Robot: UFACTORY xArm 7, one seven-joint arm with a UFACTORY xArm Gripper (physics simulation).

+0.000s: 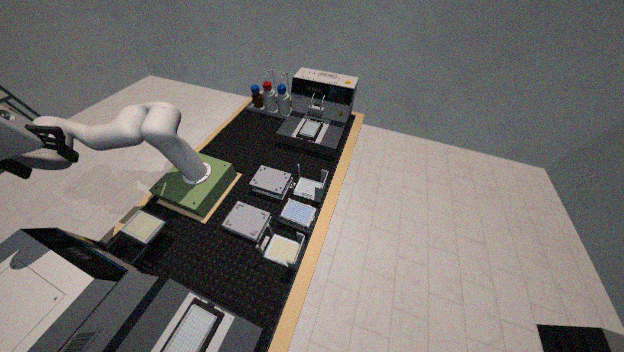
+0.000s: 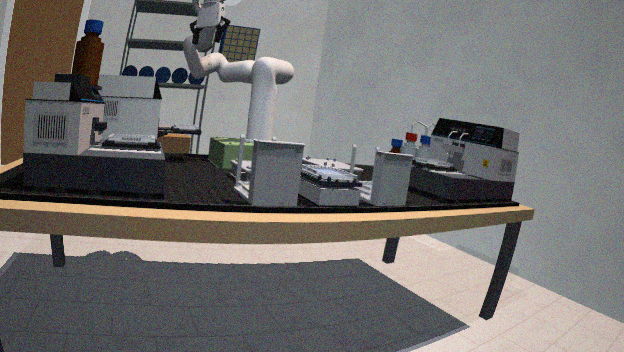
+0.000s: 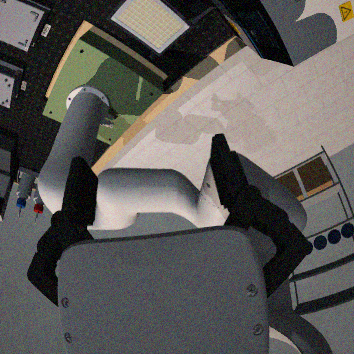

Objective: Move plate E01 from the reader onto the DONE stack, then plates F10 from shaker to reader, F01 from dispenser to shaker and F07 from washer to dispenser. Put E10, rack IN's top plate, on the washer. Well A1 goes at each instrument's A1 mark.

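Places are measured from the arm's base along level axes (x ahead, y left, z up), in metres.
Where they show: gripper, fingertip midpoint: [image 1: 53, 166] [image 2: 205, 43] [image 3: 147, 156]; arm's base, origin of the base link: [image 1: 197, 173] [image 3: 87, 103].
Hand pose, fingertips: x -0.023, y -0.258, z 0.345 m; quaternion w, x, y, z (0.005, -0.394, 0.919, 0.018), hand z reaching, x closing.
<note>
Things, the pixels of their top centre, and the offset from my fingertips. "*": a spot on its surface instead.
- yellow-welled plate, middle of its top: [image 3: 150, 21] [image 2: 185, 124] [image 1: 141, 225] dx +0.019, dy -0.026, dz -0.300 m
- pale plate, middle of its top: [image 2: 132, 135] [image 1: 188, 336] dx +0.382, dy -0.236, dz -0.316 m
- blue-welled plate, middle of its top: [image 2: 328, 169] [image 1: 298, 211] dx +0.538, dy +0.223, dz -0.353 m
- yellowish plate, middle of its top: [image 1: 283, 249] dx +0.529, dy +0.073, dz -0.400 m
- white plate, middle of its top: [image 2: 377, 185] [image 1: 309, 186] dx +0.539, dy +0.375, dz -0.387 m
- tall amber bottle, surface spot: [image 2: 89, 57] * dx +0.304, dy -0.394, dz -0.119 m
My gripper [image 1: 51, 161] [image 2: 208, 40] [image 3: 147, 156] is open and empty, high behind the bench and far from the plates. A yellow-welled plate [image 1: 142, 226] [image 3: 150, 24] lies on a dark carrier beside the green base. A pale plate [image 1: 192, 327] [image 2: 131, 139] lies on the near-left instrument. A blue-welled plate [image 1: 298, 212] [image 2: 327, 173] sits on the small block between two racks. One rack holds a yellowish plate [image 1: 282, 250], the other a white plate [image 1: 309, 189]. A plate [image 1: 310, 129] lies on the far instrument beside bottles. Plate names are unreadable.
The arm stands on a green base [image 1: 217, 175] [image 3: 70, 60]. Two grey pads [image 1: 247, 220] [image 1: 271, 179] lie between it and the racks. Capped bottles [image 1: 270, 97] stand beside the far instrument [image 1: 325, 92]. A tall amber bottle [image 2: 89, 57] rises at the left. Shelving [image 2: 155, 44] stands behind.
</note>
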